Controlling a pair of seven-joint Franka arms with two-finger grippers.
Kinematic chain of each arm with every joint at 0, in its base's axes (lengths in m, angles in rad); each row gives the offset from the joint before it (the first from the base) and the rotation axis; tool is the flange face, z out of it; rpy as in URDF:
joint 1: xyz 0 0 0.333 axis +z
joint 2: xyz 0 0 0 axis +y
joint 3: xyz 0 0 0.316 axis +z
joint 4: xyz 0.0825 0 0 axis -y
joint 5: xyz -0.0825 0 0.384 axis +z
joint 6: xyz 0 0 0 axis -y
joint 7: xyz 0.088 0 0 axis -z
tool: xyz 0 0 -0.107 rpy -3.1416 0 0
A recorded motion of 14 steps. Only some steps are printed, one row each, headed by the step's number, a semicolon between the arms.
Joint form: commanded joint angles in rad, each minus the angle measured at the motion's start. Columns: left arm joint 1, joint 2, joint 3, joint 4, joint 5, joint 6, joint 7; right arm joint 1, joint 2, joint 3, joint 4, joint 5, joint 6, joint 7.
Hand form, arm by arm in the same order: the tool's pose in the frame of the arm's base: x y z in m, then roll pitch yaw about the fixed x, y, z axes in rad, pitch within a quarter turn. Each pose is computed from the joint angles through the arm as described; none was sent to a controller.
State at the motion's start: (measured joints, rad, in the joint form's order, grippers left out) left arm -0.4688 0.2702 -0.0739 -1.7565 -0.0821 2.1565 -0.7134; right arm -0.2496 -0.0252 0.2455 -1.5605 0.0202 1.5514 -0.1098
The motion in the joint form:
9: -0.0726 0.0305 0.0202 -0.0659 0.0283 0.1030 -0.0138; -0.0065 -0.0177 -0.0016 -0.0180 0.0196 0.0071 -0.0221
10: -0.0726 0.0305 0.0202 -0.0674 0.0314 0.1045 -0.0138; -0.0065 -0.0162 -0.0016 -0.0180 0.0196 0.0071 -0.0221
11: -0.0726 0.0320 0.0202 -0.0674 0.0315 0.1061 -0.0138; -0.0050 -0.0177 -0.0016 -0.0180 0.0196 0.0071 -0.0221
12: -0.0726 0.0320 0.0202 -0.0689 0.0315 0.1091 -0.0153; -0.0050 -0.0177 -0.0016 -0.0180 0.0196 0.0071 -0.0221
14: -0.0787 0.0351 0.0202 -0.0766 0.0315 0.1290 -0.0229; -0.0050 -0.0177 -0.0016 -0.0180 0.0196 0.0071 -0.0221
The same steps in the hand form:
9: 0.5341 -0.3604 0.3854 3.0051 -0.0599 0.1710; 0.5406 0.0008 0.6426 -3.1153 -0.0253 0.1202
10: 0.5340 -0.3602 0.3849 3.0070 -0.0618 0.1694; 0.5410 0.0007 0.6418 -3.1147 -0.0239 0.1202
11: 0.5342 -0.3603 0.3841 3.0070 -0.0619 0.1694; 0.5406 0.0016 0.6426 -3.1153 -0.0253 0.1217
12: 0.5341 -0.3603 0.3837 3.0059 -0.0628 0.1711; 0.5406 0.0016 0.6426 -3.1153 -0.0253 0.1217
14: 0.5322 -0.3636 0.3801 2.9994 -0.0686 0.1740; 0.5406 0.0016 0.6426 -3.1153 -0.0253 0.1217

